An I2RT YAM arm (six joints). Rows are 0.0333 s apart.
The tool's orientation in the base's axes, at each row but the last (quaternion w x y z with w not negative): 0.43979, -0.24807, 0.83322, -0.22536; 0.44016, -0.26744, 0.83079, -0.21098; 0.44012, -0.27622, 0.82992, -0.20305; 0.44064, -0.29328, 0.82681, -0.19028; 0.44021, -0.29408, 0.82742, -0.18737; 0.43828, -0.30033, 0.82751, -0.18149
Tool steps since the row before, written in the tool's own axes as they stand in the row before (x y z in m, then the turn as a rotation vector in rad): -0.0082, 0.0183, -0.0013, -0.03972, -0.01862, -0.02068; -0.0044, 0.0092, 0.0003, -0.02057, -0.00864, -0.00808; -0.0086, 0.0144, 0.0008, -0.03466, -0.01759, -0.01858; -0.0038, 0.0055, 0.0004, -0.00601, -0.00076, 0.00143; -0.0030, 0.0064, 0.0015, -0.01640, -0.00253, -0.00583; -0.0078, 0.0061, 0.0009, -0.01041, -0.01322, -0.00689
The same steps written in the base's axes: -0.0010, 0.0194, -0.0051, 0.00600, 0.01311, 0.04630; -0.0001, 0.0098, -0.0028, 0.00507, 0.00726, 0.02202; 0.0006, 0.0164, -0.0035, 0.00521, 0.01037, 0.04149; 0.0003, 0.0066, -0.0010, 0.00408, 0.00327, 0.00337; 0.0005, 0.0067, -0.0026, 0.00313, 0.00907, 0.01474; 0.0021, 0.0097, 0.0009, 0.00325, -0.00288, 0.01766
